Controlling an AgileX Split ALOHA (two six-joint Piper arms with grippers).
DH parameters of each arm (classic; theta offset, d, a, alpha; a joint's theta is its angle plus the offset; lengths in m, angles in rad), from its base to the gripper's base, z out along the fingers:
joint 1: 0 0.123 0 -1.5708
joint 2: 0.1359 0 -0.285 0
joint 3: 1.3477 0 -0.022 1.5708
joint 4: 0 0.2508 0 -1.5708
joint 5: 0 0 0.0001 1.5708
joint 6: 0 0.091 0 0
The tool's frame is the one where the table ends.
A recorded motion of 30 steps. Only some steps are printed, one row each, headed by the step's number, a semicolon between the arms.
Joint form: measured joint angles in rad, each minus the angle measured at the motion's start. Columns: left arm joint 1, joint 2, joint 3, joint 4, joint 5, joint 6; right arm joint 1, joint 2, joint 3, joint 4, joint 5, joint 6.
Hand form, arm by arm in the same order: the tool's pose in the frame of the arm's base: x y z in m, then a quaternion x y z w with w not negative. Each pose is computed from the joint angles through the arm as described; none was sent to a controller.
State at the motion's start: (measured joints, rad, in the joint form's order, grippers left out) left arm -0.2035 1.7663 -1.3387 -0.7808 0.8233 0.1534; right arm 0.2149 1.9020 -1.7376 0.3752 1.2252 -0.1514
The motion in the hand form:
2: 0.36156 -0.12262 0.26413 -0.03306 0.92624 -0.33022 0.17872; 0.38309 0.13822 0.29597 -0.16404 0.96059 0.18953 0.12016
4: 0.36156 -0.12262 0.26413 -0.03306 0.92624 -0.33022 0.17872; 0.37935 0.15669 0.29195 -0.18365 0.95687 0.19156 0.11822
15: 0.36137 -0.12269 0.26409 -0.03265 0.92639 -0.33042 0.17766; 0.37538 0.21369 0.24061 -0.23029 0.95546 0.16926 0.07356
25: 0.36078 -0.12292 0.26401 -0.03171 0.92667 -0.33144 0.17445; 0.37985 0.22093 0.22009 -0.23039 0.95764 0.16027 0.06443
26: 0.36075 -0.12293 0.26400 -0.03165 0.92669 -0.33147 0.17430; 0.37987 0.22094 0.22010 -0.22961 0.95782 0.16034 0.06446
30: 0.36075 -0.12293 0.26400 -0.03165 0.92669 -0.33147 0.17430; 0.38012 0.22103 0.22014 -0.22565 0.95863 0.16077 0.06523
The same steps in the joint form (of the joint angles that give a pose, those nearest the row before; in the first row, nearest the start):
2: 0.0000 0.0000 0.0000 0.0000 0.0000 0.0000; 0.0544 0.0059 0.0000 0.0000 -0.0052 0.0000
4: 0.0000 0.0000 0.0000 0.0000 0.0000 0.0000; 0.1010 0.0165 0.0000 -0.0009 -0.0210 0.0009
15: 0.0000 0.0000 0.0000 0.0000 0.0023 0.0000; 0.2407 0.1378 0.0000 -0.0482 -0.0739 0.0307
25: 0.0000 0.0000 0.0000 -0.0011 0.0093 0.0000; 0.2543 0.1852 0.0000 -0.0617 -0.1029 0.0380
26: 0.0000 0.0000 0.0000 -0.0011 0.0096 0.0000; 0.2543 0.1852 0.0000 -0.0617 -0.1032 0.0396
30: 0.0000 0.0000 0.0000 -0.0011 0.0096 0.0000; 0.2543 0.1852 0.0000 -0.0617 -0.1061 0.0474

